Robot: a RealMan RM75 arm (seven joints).
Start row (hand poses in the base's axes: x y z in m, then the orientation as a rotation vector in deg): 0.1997 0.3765 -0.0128 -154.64 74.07 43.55
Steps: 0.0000 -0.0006 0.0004 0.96 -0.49 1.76; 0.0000 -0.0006 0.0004 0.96 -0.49 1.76; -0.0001 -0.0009 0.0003 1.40 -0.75 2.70; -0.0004 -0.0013 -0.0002 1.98 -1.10 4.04; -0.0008 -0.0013 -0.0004 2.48 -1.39 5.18; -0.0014 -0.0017 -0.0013 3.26 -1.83 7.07; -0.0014 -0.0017 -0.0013 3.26 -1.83 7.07; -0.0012 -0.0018 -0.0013 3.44 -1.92 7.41; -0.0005 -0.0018 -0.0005 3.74 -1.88 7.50; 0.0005 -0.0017 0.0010 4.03 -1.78 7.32; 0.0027 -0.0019 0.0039 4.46 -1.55 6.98; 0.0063 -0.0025 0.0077 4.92 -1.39 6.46; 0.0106 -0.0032 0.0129 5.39 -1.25 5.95; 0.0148 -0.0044 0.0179 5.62 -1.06 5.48; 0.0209 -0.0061 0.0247 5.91 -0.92 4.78; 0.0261 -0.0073 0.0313 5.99 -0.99 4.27; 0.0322 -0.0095 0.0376 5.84 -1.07 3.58
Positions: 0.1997 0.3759 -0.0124 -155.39 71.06 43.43; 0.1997 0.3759 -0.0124 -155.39 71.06 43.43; 0.1996 0.3756 -0.0125 -155.82 69.51 43.33; 0.1993 0.3752 -0.0130 -156.45 67.33 43.20; 0.1989 0.3752 -0.0132 -156.96 65.46 43.09; 0.1983 0.3748 -0.0141 -157.80 62.41 42.94; 0.1983 0.3748 -0.0141 -157.80 62.41 42.94; 0.1985 0.3747 -0.0141 -157.91 61.83 42.92; 0.1992 0.3747 -0.0133 -157.73 61.52 43.11; 0.2002 0.3748 -0.0118 -157.36 61.57 43.36; 0.2024 0.3746 -0.0089 -156.75 61.76 43.85; 0.2060 0.3740 -0.0051 -155.97 62.14 44.23; 0.2103 0.3733 0.0001 -155.20 62.50 44.58; 0.2145 0.3721 0.0051 -154.65 62.97 44.91; 0.2206 0.3704 0.0119 -153.87 63.68 45.17; 0.2258 0.3692 0.0185 -153.41 64.25 45.06; 0.2319 0.3670 0.0248 -152.99 65.21 44.82
